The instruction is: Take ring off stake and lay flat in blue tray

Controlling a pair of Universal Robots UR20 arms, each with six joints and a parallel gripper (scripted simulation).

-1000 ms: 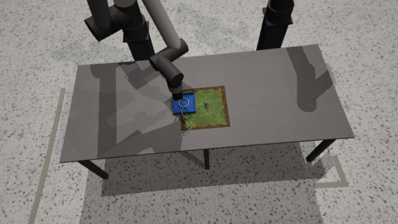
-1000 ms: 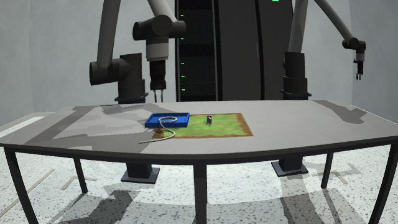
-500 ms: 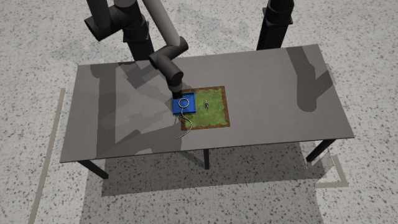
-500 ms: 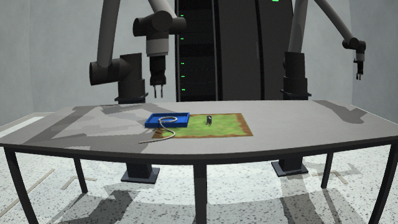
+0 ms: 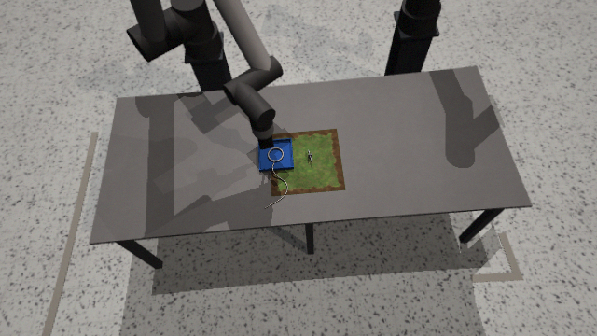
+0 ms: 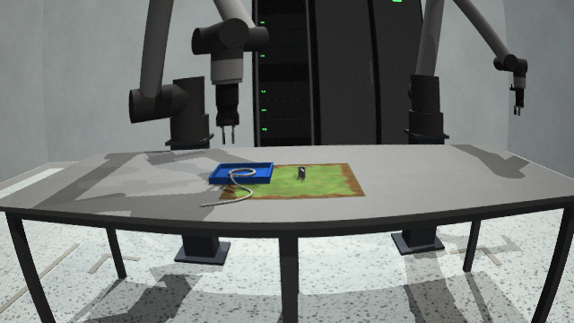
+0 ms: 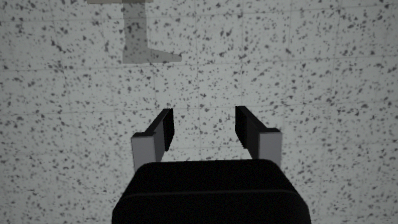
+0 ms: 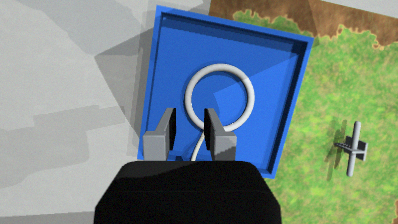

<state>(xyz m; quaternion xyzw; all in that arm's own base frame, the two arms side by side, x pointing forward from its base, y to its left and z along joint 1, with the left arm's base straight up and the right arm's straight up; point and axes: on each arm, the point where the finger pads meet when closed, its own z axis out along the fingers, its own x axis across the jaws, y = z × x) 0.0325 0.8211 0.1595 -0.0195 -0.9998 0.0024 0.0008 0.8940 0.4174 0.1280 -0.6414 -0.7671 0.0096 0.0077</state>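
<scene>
The pale ring lies 10 mm behind my right hand, 40 mm to the left of it and 120 mm below it. Also, from my right hand: green mat: 50 mm ahead, 200 mm to the left, 140 mm below; blue tray: 10 mm behind, 40 mm to the left, 120 mm below; grey stake: 30 mm ahead, 230 mm to the left, 110 mm below.
</scene>
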